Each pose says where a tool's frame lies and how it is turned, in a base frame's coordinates. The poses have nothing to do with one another.
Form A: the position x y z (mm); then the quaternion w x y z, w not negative.
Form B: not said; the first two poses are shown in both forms.
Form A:
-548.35 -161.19 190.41 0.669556 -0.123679 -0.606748 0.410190
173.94 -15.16 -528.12 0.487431 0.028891 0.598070 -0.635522
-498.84 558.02 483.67 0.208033 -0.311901 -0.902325 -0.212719
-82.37 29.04 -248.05 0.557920 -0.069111 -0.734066 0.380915
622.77 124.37 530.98 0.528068 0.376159 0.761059 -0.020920
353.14 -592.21 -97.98 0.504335 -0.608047 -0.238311 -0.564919
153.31 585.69 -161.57 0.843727 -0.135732 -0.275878 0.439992
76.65 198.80 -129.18 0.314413 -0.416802 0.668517 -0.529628
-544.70 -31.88 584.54 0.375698 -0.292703 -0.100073 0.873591
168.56 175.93 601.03 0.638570 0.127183 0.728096 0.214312
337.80 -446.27 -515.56 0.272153 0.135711 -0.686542 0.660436
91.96 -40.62 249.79 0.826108 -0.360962 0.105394 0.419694
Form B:
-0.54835 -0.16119 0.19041 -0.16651 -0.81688 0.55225 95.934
0.17394 -0.01516 -0.52812 0.03309 0.68495 -0.72784 121.656
-0.49884 0.55802 0.48367 -0.31888 -0.92251 -0.21748 155.986
-0.08237 0.02904 -0.24805 -0.08328 -0.88453 0.45899 112.176
0.62277 0.12437 0.53098 0.44296 0.89620 -0.02463 116.250
0.35314 -0.59221 -0.09798 -0.70416 -0.27598 -0.65421 119.426
0.15331 0.58569 -0.16157 -0.25287 -0.51396 0.81970 64.928
0.07665 0.19880 -0.12918 -0.43907 0.70423 -0.55792 143.349
-0.54470 -0.03188 0.58454 -0.31584 -0.10798 0.94265 135.865
0.16856 0.17593 0.60103 0.16527 0.94611 0.27848 100.629
0.33780 -0.44627 -0.51556 0.14103 -0.71347 0.68634 148.415
0.09196 -0.04062 0.24979 -0.64056 0.18703 0.74478 68.598

